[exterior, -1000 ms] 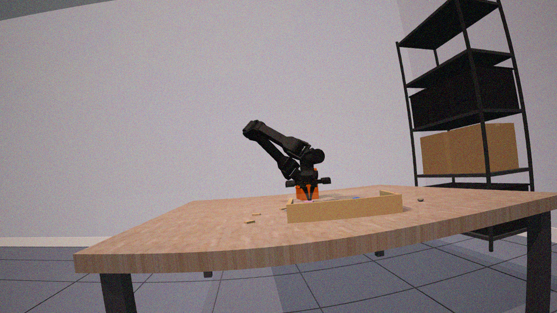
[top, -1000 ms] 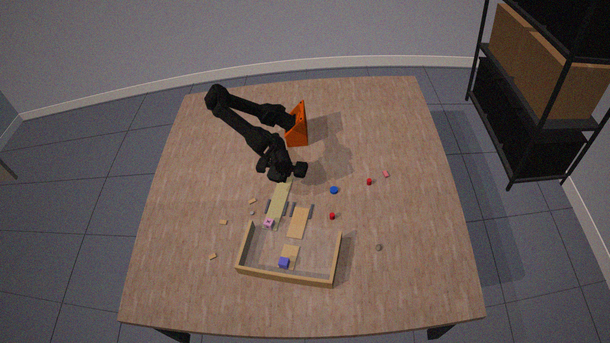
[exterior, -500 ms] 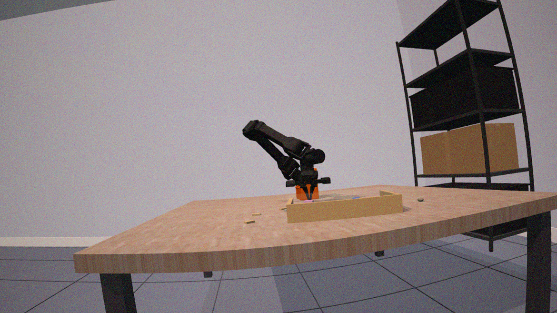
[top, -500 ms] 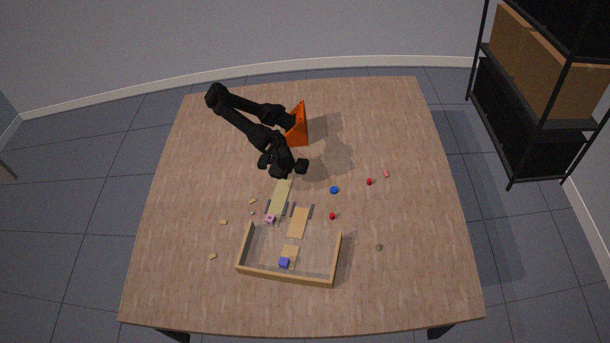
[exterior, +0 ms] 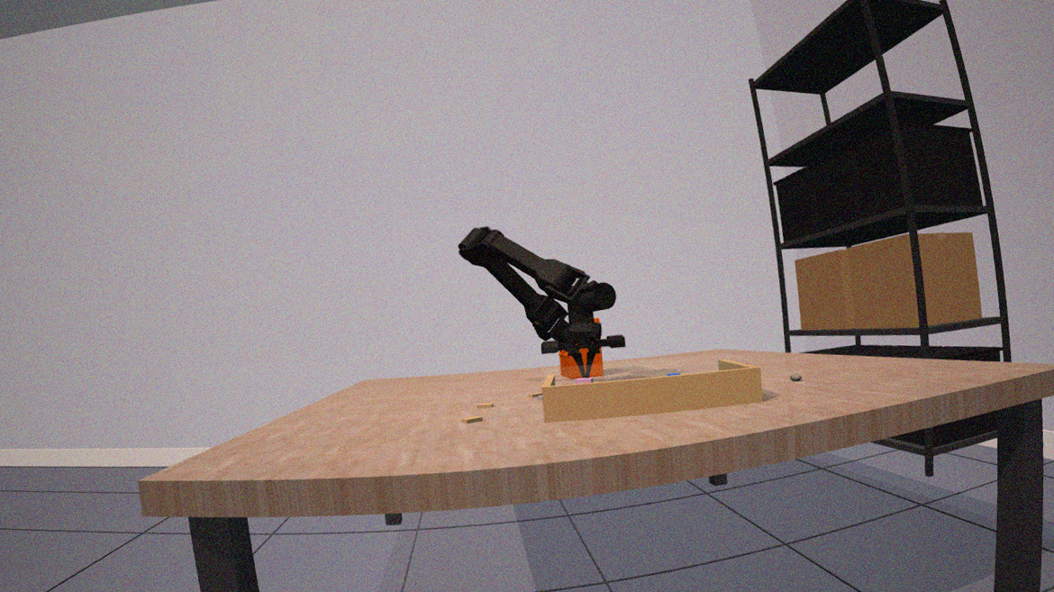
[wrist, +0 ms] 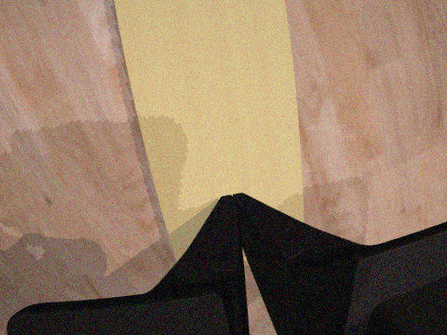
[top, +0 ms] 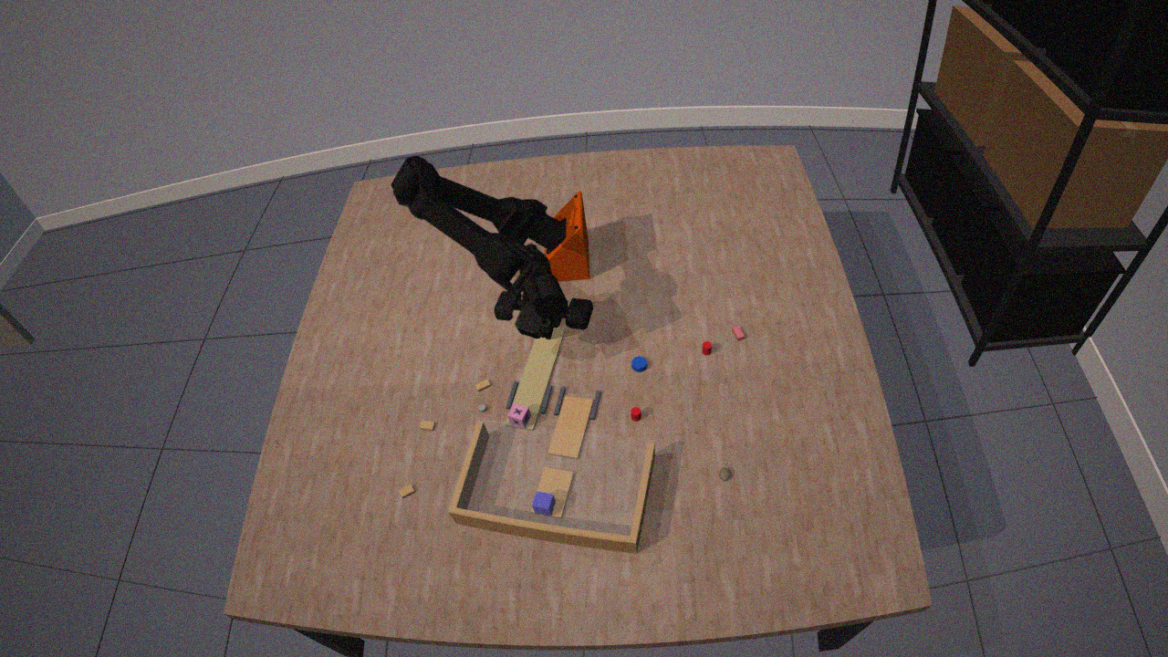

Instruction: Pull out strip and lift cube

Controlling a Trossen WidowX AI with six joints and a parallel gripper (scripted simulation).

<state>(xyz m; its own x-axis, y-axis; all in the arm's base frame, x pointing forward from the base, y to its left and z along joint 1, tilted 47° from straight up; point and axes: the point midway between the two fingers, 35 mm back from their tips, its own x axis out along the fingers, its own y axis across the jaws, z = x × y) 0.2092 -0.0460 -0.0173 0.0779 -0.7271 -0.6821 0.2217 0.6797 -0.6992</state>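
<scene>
Right now the strip is 9 cm ahead of my gripper tip and 2 cm to the right of it. From my gripper tip the other things lie so: pink block: 39 cm to the left, 1 cm ahead; then small grey disc: 17 cm ahead, 12 cm to the right; then blue disc: 18 cm to the left, 8 cm ahead.
</scene>
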